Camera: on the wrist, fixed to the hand. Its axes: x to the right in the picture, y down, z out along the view.
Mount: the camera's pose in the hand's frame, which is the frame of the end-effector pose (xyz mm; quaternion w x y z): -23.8 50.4 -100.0 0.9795 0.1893 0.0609 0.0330
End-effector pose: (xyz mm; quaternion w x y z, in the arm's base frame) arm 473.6 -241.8 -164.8 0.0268 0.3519 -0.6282 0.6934
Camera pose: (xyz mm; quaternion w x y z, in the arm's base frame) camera 421.9 -153.7 -216.5 0.0250 -0.2868 0.4940 -0.8204
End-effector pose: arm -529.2 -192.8 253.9 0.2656 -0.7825 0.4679 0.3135
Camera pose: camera -559.0 -271.5 331.6 0.3694 -0.7198 0.5596 0.1796
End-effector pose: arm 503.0 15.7 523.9 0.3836 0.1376 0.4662 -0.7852
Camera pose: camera 541.6 97.1 453.2 0.3472 0.2706 0.3268 -0.8363
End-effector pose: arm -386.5 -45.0 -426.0 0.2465 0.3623 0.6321 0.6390
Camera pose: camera -442.1 -130.3 -373.7 0.1133 0.3835 0.7432 0.5365
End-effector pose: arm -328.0 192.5 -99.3 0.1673 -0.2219 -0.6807 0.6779
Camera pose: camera -251.2 263.9 -145.3 0.2249 -0.2494 -0.5209 0.7848
